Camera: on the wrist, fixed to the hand. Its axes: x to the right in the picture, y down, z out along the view.
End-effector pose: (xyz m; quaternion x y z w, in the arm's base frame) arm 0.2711 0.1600 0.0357 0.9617 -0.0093 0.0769 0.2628
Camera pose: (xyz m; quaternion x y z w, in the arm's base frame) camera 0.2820 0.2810 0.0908 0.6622 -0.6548 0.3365 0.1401
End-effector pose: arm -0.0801 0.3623 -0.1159 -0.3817 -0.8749 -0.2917 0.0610
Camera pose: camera -0.1621 0.2753 -0.0568 -0.8536 -0.3412 -0.2089 0.3337
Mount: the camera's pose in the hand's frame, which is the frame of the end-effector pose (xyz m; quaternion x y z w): 0.0219 -0.0771 -0.1066 -0.0079 0.1019 0.7012 0.7056
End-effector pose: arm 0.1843 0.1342 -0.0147 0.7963 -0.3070 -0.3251 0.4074
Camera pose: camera 0.2966 0.2026 -0.0373 0.3765 -0.7309 0.1350 0.5530
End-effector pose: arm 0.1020 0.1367 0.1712 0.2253 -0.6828 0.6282 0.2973
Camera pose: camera 0.1518 0.2355 0.2457 0.3862 0.6144 -0.6693 0.1594
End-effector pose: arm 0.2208 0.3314 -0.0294 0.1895 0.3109 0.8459 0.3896
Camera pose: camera 0.1889 0.3469 -0.1580 -0.2625 -0.1195 -0.8919 0.3484
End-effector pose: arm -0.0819 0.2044 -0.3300 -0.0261 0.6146 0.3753 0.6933
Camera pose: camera -0.1289 0.1068 -0.4078 0.3688 0.5197 0.7532 0.1632
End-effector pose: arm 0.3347 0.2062 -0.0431 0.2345 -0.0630 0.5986 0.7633
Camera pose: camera 0.3938 0.2584 -0.1507 0.0543 -0.1358 0.9810 0.1271
